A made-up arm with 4 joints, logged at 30 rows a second.
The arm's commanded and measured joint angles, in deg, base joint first. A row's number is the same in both.
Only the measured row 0 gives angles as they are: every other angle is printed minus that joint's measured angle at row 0.
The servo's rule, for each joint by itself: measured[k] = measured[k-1] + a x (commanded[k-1-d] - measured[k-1]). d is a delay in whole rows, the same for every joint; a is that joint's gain. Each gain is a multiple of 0.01, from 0.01 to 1. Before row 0 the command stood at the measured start. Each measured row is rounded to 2 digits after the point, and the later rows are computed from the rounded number. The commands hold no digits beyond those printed.
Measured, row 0:
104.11, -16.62, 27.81, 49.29
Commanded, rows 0 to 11:
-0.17, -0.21, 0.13, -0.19
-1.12, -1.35, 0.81, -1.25
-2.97, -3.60, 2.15, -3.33
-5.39, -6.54, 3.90, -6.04
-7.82, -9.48, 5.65, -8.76
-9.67, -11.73, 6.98, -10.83
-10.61, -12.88, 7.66, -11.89
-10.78, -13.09, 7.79, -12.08
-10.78, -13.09, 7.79, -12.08
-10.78, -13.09, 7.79, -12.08
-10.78, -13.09, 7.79, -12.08
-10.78, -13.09, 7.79, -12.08
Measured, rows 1 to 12:
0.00, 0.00, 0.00, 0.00
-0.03, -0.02, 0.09, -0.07
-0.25, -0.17, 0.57, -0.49
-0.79, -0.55, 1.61, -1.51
-1.71, -1.21, 3.12, -3.14
-2.93, -2.12, 4.79, -5.16
-4.28, -3.18, 6.24, -7.20
-5.55, -4.25, 7.18, -8.89
-6.60, -5.22, 7.58, -10.04
-7.44, -6.09, 7.72, -10.77
-8.11, -6.86, 7.77, -11.24
-8.64, -7.55, 7.78, -11.54
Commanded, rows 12 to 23:
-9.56, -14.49, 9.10, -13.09
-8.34, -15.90, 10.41, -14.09
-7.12, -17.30, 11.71, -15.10
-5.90, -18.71, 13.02, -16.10
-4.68, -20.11, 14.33, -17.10
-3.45, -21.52, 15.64, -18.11
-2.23, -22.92, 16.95, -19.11
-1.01, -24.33, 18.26, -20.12
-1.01, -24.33, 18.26, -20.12
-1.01, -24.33, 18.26, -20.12
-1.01, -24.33, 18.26, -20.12
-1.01, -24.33, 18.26, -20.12
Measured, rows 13 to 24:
-9.07, -8.16, 7.79, -11.73
-9.17, -8.86, 8.65, -12.22
-9.00, -9.63, 9.81, -12.89
-8.62, -10.47, 11.06, -13.69
-8.08, -11.38, 12.35, -14.56
-7.40, -12.34, 13.66, -15.47
-6.61, -13.35, 14.97, -16.42
-5.73, -14.40, 16.28, -17.39
-4.79, -15.49, 17.59, -18.37
-4.03, -16.46, 18.03, -19.00
-3.43, -17.33, 18.18, -19.40
-2.95, -18.10, 18.23, -19.66

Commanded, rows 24 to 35:
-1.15, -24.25, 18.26, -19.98
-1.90, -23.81, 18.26, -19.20
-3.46, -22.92, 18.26, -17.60
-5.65, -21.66, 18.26, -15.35
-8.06, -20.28, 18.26, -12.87
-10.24, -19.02, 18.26, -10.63
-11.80, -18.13, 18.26, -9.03
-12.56, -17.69, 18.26, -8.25
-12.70, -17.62, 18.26, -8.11
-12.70, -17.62, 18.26, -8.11
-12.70, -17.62, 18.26, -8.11
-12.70, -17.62, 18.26, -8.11
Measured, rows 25 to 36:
-2.56, -18.79, 18.25, -19.83
-2.28, -19.39, 18.26, -19.88
-2.20, -19.88, 18.26, -19.64
-2.45, -20.21, 18.26, -18.91
-3.09, -20.37, 18.26, -17.63
-4.08, -20.36, 18.26, -15.92
-5.31, -20.21, 18.26, -14.02
-6.61, -19.98, 18.26, -12.22
-7.80, -19.73, 18.26, -10.79
-8.78, -19.50, 18.26, -9.83
-9.56, -19.29, 18.26, -9.21
-10.19, -19.11, 18.26, -8.81

